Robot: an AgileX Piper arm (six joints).
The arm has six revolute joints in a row. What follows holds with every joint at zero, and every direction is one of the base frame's.
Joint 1 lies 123 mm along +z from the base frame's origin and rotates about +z.
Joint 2 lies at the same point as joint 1 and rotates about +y.
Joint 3 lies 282.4 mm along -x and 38.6 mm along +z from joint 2 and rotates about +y.
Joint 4 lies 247.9 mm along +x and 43.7 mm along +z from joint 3 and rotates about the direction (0.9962, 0, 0.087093).
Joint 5 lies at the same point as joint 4 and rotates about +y.
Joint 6 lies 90.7 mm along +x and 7.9 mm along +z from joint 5 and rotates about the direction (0.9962, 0, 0.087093).
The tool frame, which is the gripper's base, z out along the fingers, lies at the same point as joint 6; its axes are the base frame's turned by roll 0, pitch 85.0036 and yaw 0 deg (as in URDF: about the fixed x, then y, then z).
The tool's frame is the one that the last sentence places.
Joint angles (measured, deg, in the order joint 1, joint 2, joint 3, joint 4, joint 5, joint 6), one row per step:
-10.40, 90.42, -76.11, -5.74, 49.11, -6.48
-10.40, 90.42, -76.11, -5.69, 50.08, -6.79
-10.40, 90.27, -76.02, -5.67, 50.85, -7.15
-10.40, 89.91, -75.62, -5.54, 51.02, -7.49
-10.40, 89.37, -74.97, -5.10, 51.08, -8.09
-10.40, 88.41, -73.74, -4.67, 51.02, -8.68
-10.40, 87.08, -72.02, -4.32, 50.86, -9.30
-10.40, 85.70, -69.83, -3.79, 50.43, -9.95
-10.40, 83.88, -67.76, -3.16, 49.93, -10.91
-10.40, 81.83, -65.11, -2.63, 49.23, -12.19
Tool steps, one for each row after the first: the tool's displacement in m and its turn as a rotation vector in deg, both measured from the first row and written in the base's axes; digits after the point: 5 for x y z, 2 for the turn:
-0.00131, 0.00020, -0.00080, 0.05, 1.00, 0.16
-0.00298, 0.00045, -0.00099, 0.01, 1.75, 0.39
-0.00500, 0.00097, -0.00111, 0.01, 1.99, 0.65
-0.00780, 0.00203, -0.00142, 0.18, 2.17, 1.09
-0.01275, 0.00348, -0.00226, 0.35, 2.39, 1.54
-0.01961, 0.00519, -0.00354, 0.43, 2.65, 2.04
-0.02708, 0.00725, -0.00692, 0.71, 3.02, 2.54
-0.03561, 0.00963, -0.00746, 0.81, 2.79, 3.30
-0.04568, 0.01217, -0.00993, 0.68, 2.77, 4.34

